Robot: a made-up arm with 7 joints.
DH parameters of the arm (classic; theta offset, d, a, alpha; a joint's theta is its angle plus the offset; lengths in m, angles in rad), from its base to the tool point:
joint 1: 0 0.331 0 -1.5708
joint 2: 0 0 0 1.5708
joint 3: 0 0.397 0.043 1.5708
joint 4: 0 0 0.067 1.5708
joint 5: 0 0.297 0 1.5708
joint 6: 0 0 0.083 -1.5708
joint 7: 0 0.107 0 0
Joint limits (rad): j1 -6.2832..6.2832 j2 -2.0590..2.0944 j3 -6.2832..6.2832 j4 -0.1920..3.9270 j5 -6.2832..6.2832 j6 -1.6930..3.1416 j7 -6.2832..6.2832
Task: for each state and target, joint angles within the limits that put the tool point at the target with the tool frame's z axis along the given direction. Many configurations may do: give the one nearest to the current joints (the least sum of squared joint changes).
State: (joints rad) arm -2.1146 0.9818 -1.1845 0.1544 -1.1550 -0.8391 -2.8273
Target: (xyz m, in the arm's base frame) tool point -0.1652 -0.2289 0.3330 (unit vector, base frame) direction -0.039 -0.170 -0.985
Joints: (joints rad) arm -1.4798 0.6499 -1.3930 0.4196 -1.7282 -0.7973 -2.8273
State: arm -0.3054 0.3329 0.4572 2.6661 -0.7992 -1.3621 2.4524
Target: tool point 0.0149 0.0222 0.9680 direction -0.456 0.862 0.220
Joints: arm -0.9658 0.1005 0.4801 2.9014 -0.5934 -1.6480 2.4524
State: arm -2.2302 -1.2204 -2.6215 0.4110 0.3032 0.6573 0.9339
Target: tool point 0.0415 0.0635 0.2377 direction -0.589 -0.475 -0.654
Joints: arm -2.5740 -0.7088 -2.6477 -0.1839 0.3140 -0.0163 0.9339
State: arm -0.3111 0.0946 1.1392 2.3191 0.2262 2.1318 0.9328
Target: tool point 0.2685 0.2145 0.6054 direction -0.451 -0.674 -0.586
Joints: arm -0.2699 0.1659 1.1633 1.4661 -0.2298 2.3444 0.9328
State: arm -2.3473 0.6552 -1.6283 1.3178 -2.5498 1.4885 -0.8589
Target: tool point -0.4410 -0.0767 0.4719 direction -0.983 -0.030 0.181
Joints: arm -1.7300 0.4288 -1.3875 0.8192 -3.0413 0.9990 -0.8589
